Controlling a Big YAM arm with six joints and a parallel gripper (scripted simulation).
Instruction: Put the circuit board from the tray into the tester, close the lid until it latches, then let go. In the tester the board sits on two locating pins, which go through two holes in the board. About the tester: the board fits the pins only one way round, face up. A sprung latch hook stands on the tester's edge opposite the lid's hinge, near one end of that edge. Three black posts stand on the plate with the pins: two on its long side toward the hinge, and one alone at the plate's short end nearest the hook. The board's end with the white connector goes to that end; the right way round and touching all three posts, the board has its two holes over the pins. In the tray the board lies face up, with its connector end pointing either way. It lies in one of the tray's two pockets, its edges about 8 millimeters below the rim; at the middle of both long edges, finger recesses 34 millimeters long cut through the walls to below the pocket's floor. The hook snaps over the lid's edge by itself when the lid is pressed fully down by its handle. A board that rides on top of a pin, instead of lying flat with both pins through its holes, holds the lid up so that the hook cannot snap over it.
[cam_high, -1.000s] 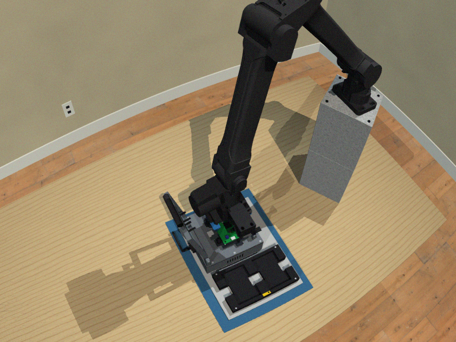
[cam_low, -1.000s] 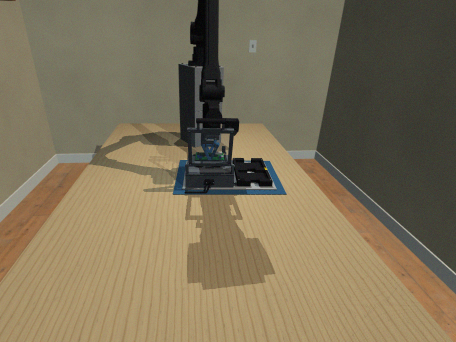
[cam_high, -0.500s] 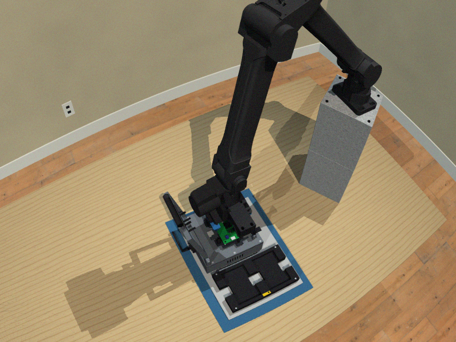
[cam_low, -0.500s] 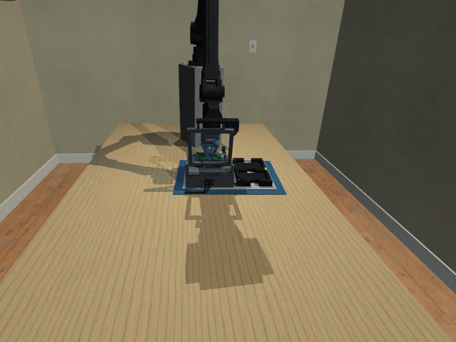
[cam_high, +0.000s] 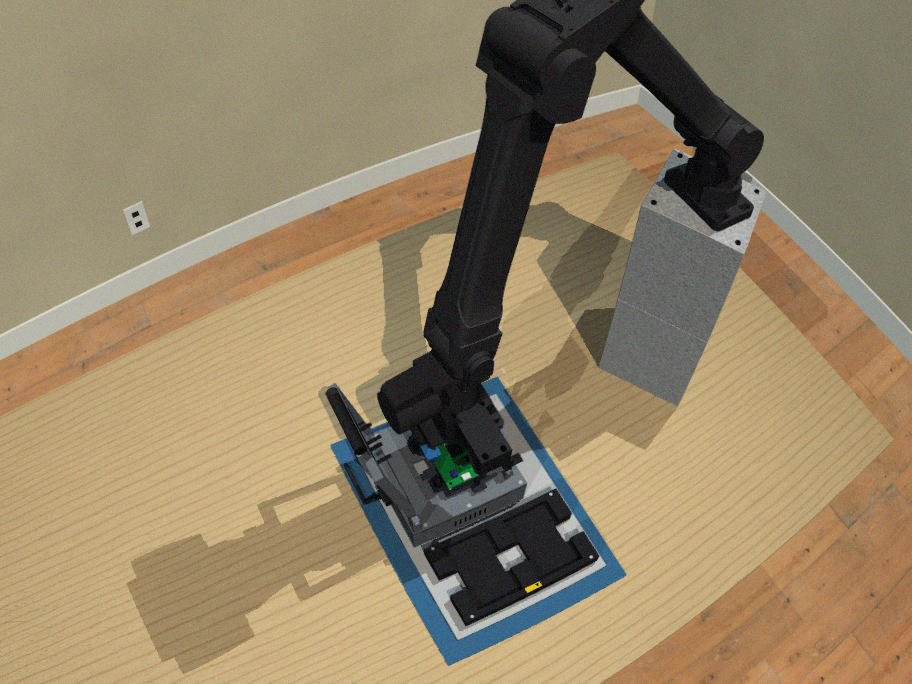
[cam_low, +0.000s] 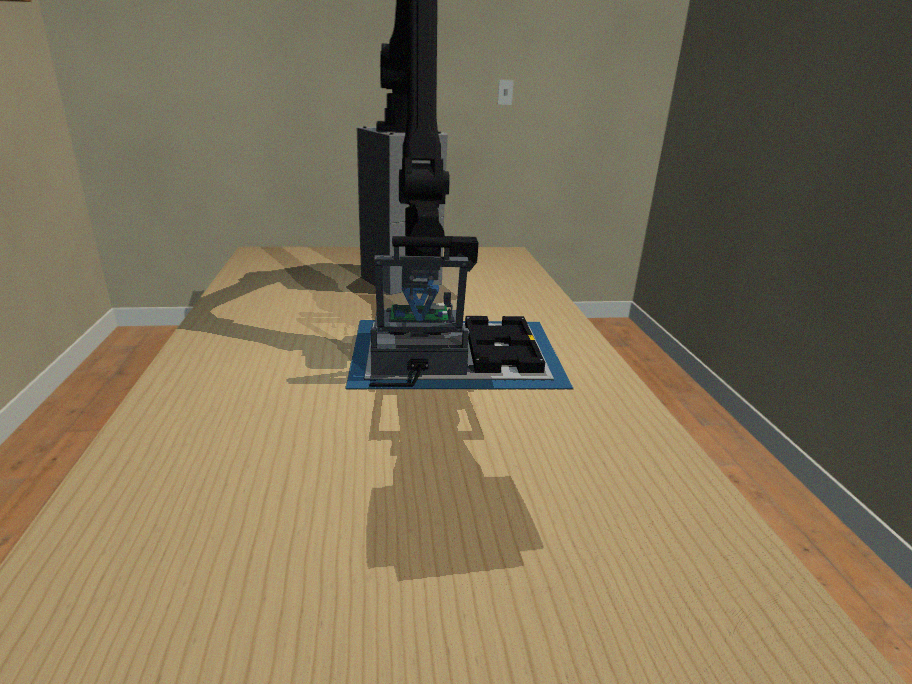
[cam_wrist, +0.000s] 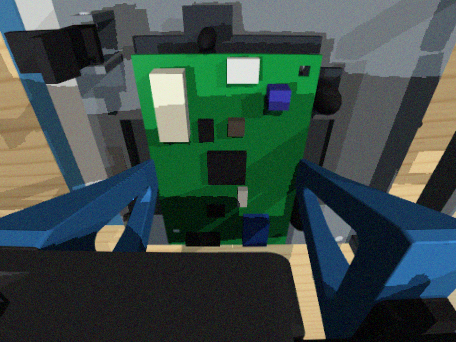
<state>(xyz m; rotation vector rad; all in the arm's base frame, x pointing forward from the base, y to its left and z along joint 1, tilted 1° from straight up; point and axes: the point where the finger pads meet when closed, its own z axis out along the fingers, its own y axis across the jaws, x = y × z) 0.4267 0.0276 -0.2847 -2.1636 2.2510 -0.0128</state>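
Now: hand right at the green circuit board. From my hand the other things lie so: grey tester (30 mm to the left, 30 mm ahead, 20 mm above); black latch hook (60 mm to the left, 60 mm behind); lid (120 mm ahead, 90 mm above, 10 mm to the right).
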